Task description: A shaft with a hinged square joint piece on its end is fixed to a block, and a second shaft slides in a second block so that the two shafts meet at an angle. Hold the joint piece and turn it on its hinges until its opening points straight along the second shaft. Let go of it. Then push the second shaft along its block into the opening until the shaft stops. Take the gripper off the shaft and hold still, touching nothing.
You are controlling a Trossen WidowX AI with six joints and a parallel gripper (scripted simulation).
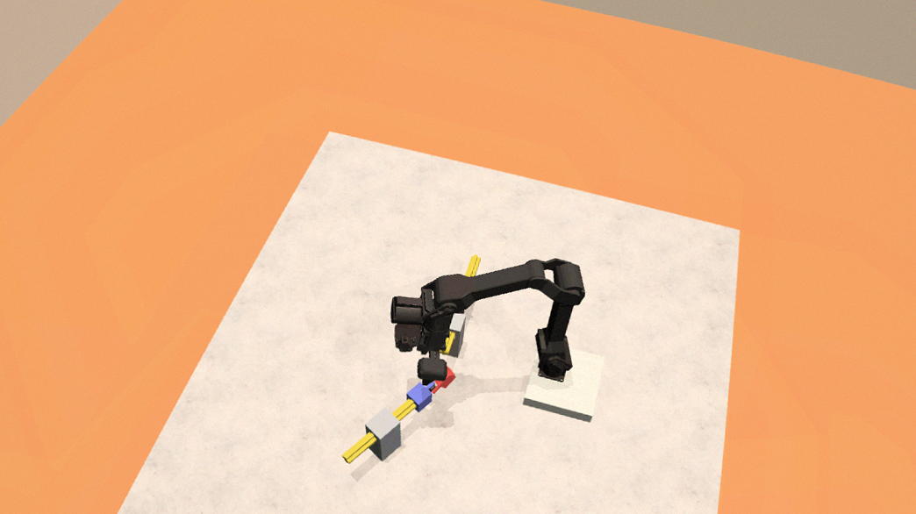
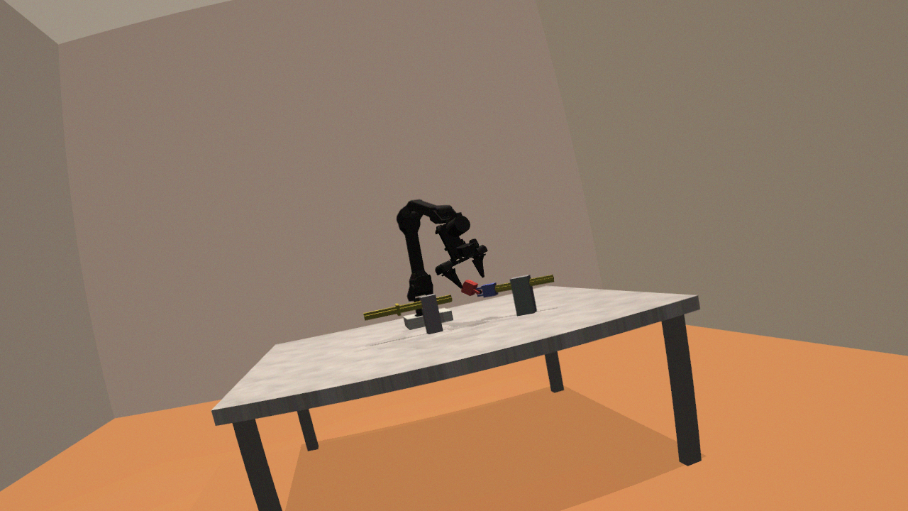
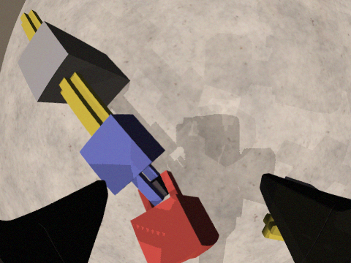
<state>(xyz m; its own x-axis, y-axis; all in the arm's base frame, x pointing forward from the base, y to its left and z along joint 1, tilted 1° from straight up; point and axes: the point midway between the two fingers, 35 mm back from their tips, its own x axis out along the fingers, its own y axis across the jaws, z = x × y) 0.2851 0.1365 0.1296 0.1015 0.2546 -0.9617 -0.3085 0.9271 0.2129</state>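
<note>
Now: the red joint piece 4 cm behind my gripper tip and 2 cm below it.
</note>
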